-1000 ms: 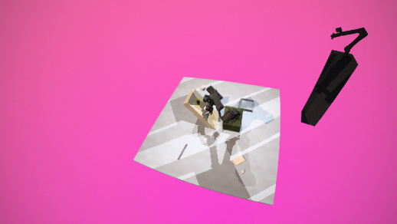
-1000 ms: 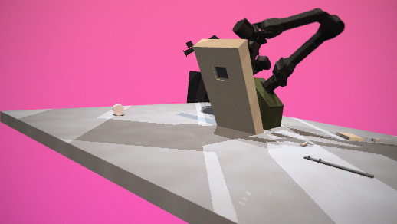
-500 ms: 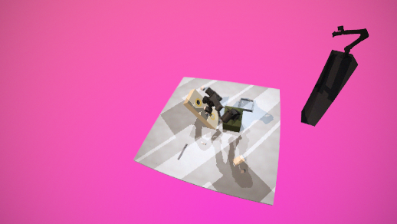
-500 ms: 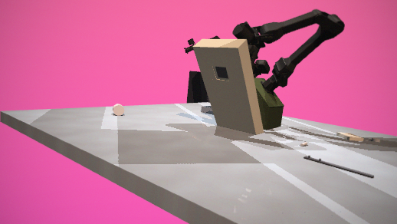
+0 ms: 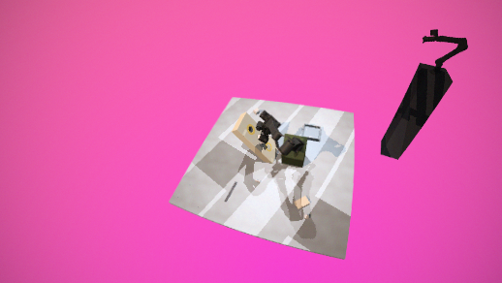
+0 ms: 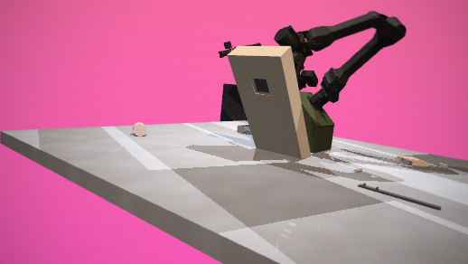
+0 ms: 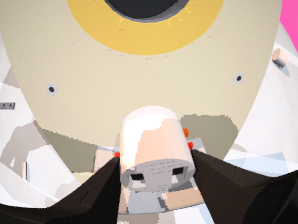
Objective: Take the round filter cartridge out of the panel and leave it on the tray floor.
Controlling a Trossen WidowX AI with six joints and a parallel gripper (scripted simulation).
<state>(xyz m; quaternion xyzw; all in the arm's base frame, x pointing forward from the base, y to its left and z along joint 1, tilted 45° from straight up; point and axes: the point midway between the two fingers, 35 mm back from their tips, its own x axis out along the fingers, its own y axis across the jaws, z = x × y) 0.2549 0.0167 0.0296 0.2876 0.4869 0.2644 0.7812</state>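
The tan service panel is 50 mm ahead of my gripper tip, 10 mm to the left of it and 20 mm below it. From my gripper tip the other things lie so: tan block (420 mm behind, 300 mm to the left, 180 mm below); tray (300 mm behind, 330 mm to the right, 170 mm below); white round filter cartridge (right at my gripper tip).
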